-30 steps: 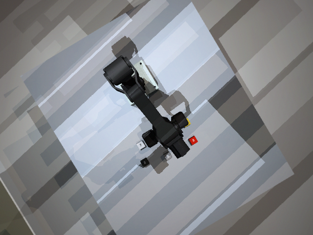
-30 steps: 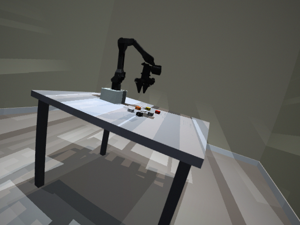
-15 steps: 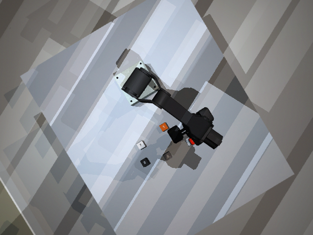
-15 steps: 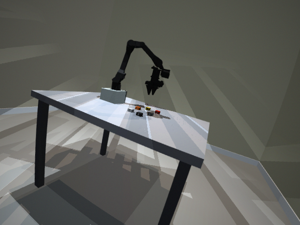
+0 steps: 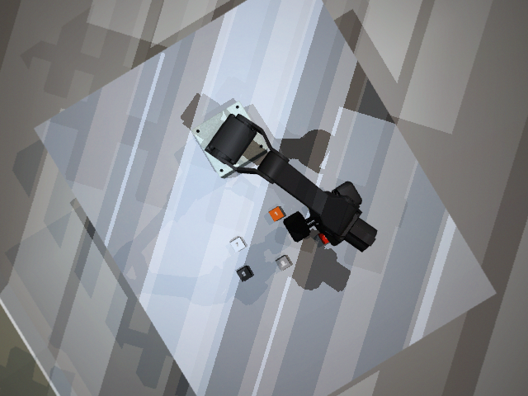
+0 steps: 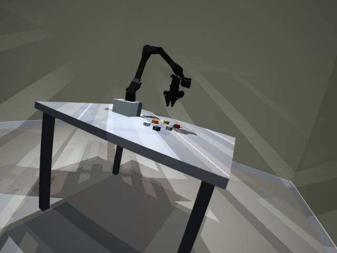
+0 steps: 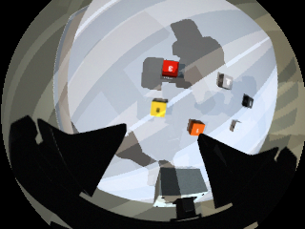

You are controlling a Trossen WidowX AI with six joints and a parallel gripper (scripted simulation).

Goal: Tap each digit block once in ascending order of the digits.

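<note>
Now: gripper tip 40 mm past the orange block, 90 mm to the left of it and 110 mm above it. From my gripper tip the other things lie so: grey block (90 mm ahead, 150 mm to the right, 110 mm below); then red block (90 mm ahead, 10 mm to the right, 110 mm below); then yellow block (10 mm to the left, 110 mm below).
</note>
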